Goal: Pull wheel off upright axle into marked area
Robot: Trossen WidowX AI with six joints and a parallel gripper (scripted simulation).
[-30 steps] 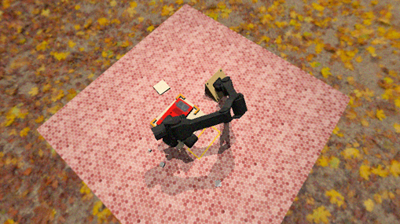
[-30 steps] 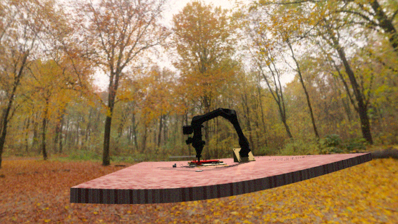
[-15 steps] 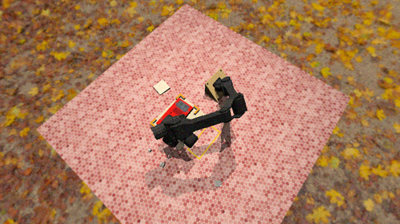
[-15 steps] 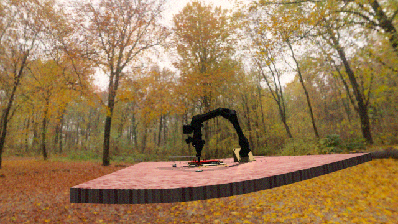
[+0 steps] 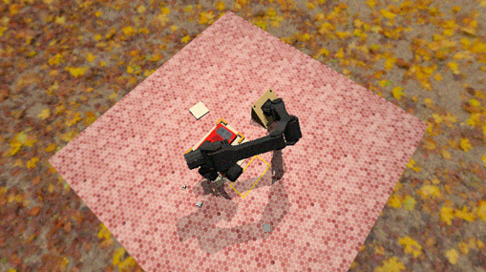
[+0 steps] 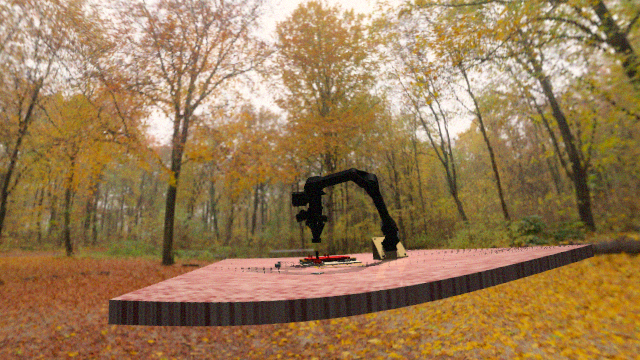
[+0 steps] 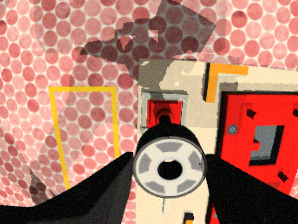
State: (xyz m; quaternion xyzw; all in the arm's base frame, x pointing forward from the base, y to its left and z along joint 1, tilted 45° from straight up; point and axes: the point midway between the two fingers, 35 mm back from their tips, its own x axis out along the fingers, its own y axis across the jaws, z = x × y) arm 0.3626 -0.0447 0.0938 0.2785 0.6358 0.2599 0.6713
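Right now my gripper tip is 7 cm above the black upright axle. Round my gripper tip: cream square tile (31 cm to the right, 16 cm behind, 10 cm below); then wheel (right at my gripper tip).
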